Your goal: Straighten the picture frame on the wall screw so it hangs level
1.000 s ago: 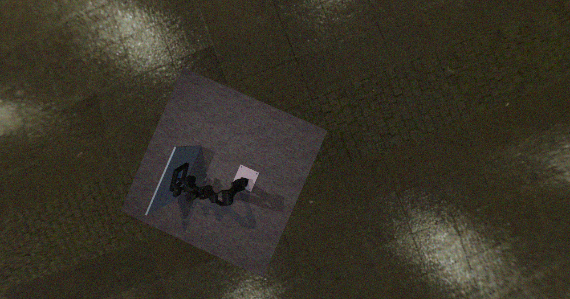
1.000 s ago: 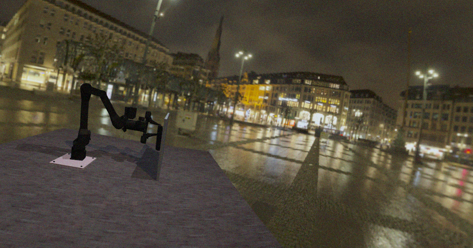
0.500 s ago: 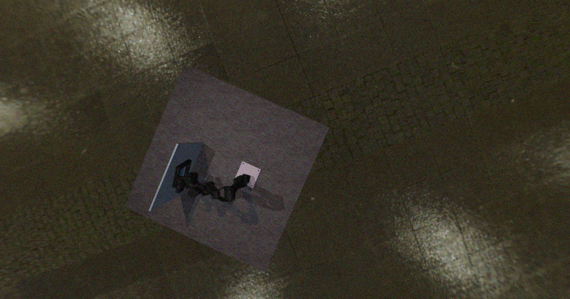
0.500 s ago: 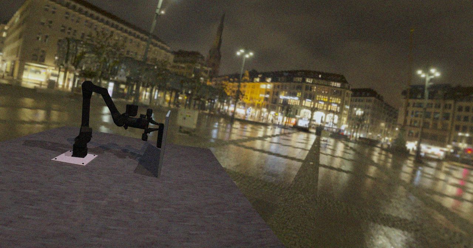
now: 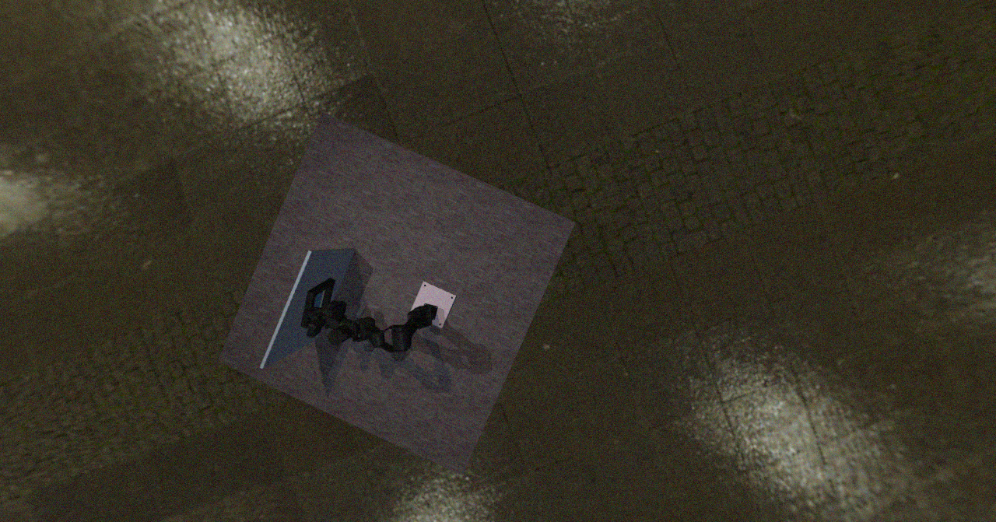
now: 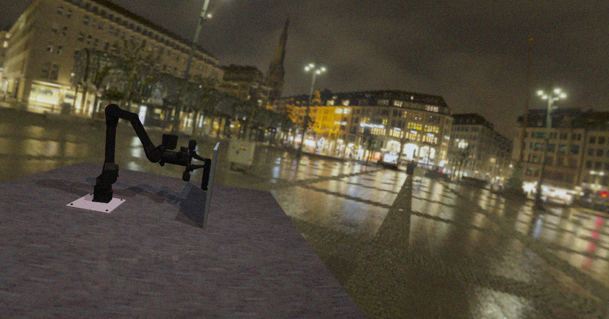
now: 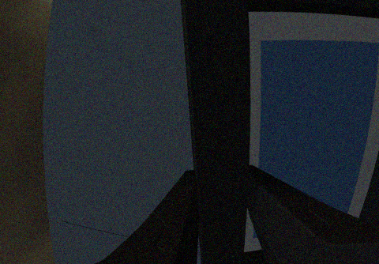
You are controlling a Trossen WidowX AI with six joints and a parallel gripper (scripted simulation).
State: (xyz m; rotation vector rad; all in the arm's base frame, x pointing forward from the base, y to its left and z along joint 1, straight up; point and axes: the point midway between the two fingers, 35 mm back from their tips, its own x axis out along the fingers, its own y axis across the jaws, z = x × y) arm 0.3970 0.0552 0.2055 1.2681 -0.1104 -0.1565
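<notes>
My gripper tip is now 10 mm short of the picture frame, 20 mm to the left of it and 50 mm above it. From my gripper tip the other things lie so: wall panel (20 mm ahead, 10 mm to the right, 60 mm below).
</notes>
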